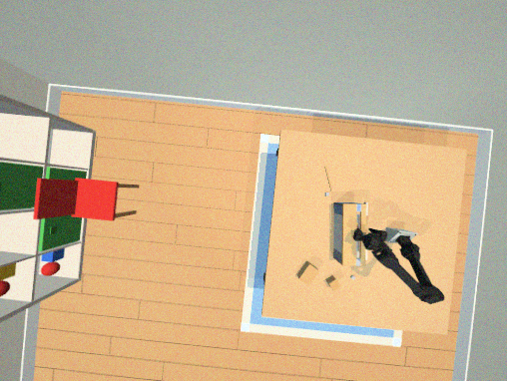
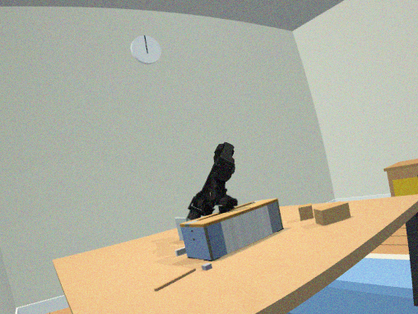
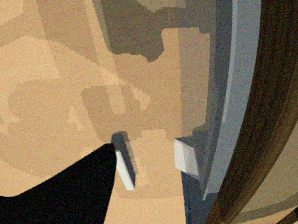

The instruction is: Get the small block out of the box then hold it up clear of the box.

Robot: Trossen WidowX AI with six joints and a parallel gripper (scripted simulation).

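The long box is 4 cm ahead of my gripper tip, 3 cm to the left of it and 2 cm below it. From my gripper tip the other things lie so: thin stick 32 cm to the right, 20 cm ahead, 8 cm below.
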